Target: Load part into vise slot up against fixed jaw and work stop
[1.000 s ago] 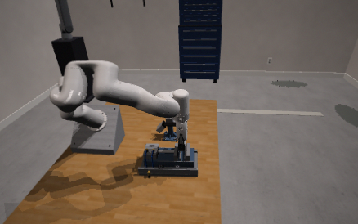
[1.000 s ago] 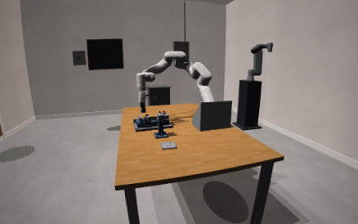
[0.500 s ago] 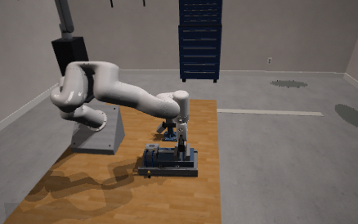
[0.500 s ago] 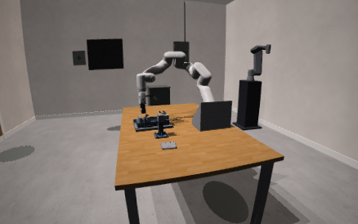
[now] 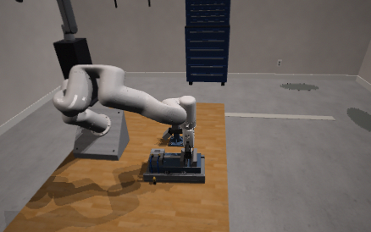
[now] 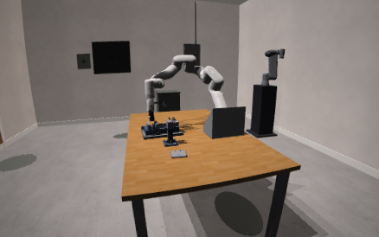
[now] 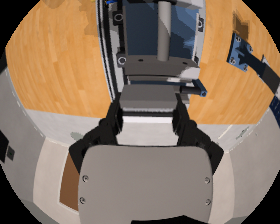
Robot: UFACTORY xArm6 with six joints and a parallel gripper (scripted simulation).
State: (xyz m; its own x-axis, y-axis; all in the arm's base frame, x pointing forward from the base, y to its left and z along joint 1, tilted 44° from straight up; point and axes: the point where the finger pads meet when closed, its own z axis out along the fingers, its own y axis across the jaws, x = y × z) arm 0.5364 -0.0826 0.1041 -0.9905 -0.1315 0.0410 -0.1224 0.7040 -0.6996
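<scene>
The air cylinder rod lies 90 mm behind my hand, 10 mm to the left of it and 60 mm below it. Also, from my hand: part (right at my hand); air cylinder (170 mm behind, 60 mm below).
</scene>
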